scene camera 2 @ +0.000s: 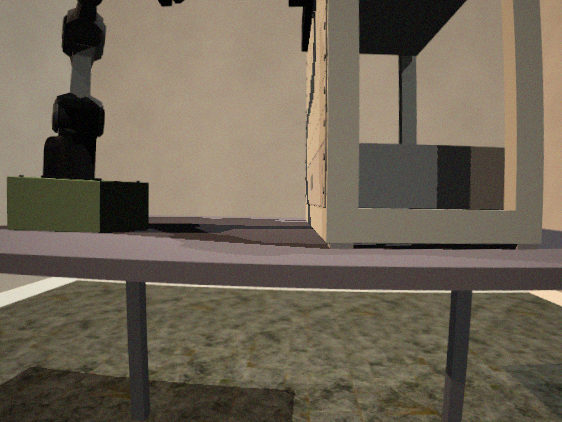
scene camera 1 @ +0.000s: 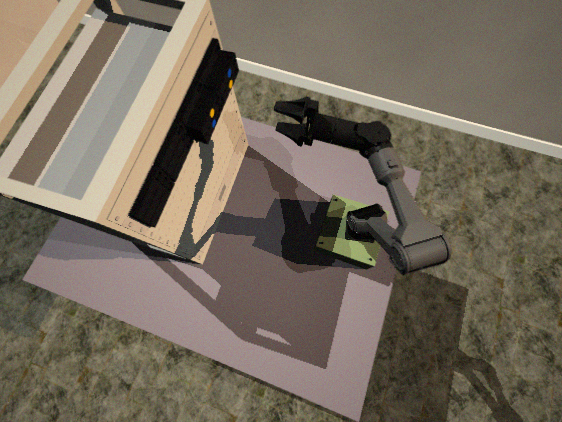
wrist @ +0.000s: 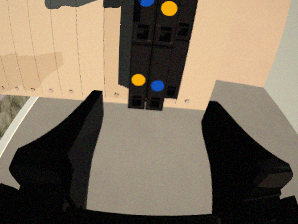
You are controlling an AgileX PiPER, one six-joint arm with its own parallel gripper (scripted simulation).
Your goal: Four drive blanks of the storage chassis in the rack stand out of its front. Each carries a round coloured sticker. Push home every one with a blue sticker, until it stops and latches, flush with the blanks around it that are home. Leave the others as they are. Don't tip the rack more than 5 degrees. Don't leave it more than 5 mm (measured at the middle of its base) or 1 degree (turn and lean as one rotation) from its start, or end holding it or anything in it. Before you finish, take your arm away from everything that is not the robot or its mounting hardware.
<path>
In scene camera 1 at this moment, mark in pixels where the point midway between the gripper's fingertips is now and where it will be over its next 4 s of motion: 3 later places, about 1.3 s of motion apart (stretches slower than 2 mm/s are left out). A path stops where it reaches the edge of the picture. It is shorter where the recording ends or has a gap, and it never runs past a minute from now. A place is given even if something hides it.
My gripper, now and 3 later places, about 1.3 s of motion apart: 275,116; 229,127; 240,95; 243,129
</path>
